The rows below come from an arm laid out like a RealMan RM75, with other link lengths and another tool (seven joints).
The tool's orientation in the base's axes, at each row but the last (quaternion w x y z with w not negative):
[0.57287, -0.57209, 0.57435, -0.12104]
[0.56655, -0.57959, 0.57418, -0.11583]
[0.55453, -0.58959, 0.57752, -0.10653]
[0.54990, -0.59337, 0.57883, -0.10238]
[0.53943, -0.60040, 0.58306, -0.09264]
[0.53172, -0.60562, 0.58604, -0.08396]
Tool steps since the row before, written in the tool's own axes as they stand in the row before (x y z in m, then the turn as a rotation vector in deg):
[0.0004, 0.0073, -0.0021, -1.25, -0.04, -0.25]
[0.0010, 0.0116, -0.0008, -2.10, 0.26, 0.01]
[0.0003, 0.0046, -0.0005, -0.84, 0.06, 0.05]
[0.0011, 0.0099, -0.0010, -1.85, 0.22, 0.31]
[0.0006, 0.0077, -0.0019, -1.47, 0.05, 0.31]
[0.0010, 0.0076, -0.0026, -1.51, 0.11, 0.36]
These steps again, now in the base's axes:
[-0.0053, 0.0009, -0.0053, -0.57, 0.85, 0.76]
[-0.0065, 0.0023, -0.0094, -0.79, 1.76, 0.88]
[-0.0029, 0.0008, -0.0035, -0.26, 0.71, 0.37]
[-0.0061, 0.0013, -0.0078, -0.46, 1.71, 0.67]
[-0.0058, 0.0005, -0.0054, -0.25, 1.36, 0.60]
[-0.0063, -0.0003, -0.0051, -0.26, 1.43, 0.55]

